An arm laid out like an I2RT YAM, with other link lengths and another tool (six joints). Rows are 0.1 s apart.
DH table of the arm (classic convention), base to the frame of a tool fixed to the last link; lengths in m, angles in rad. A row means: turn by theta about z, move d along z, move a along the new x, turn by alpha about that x. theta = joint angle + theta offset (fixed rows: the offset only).
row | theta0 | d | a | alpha
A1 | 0 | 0.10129 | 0.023 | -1.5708
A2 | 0 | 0 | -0.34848 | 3.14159
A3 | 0.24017 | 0 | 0.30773 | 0
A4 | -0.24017 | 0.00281 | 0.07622 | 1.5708
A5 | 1.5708 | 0.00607 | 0 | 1.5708
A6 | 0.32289 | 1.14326 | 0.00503 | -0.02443
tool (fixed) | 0 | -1.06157 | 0 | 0
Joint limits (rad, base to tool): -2.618..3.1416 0..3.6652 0..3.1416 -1.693..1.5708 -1.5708..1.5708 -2.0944..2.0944
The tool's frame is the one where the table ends.
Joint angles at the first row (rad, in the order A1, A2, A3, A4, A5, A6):
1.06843, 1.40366, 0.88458, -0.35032, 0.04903, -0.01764
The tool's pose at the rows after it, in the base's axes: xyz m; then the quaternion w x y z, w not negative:
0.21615 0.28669 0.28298 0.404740 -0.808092 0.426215 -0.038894
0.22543 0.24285 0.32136 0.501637 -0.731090 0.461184 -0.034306
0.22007 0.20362 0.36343 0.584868 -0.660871 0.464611 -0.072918
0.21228 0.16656 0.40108 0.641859 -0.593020 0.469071 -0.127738
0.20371 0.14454 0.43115 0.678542 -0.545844 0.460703 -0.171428
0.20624 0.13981 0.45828 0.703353 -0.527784 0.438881 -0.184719
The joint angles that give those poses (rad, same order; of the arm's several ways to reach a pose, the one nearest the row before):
0.97117, 1.29098, 0.84716, -0.26688, -0.00473, 0.05451
0.86616, 1.14273, 0.79051, -0.14411, -0.05313, 0.13646
0.80690, 1.00263, 0.76090, -0.04689, -0.01452, 0.15799
0.75492, 0.89508, 0.76085, 0.01187, 0.06054, 0.15584
0.73071, 0.83758, 0.77923, 0.05993, 0.11909, 0.13037
0.69740, 0.84919, 0.83014, 0.09917, 0.08721, 0.10769

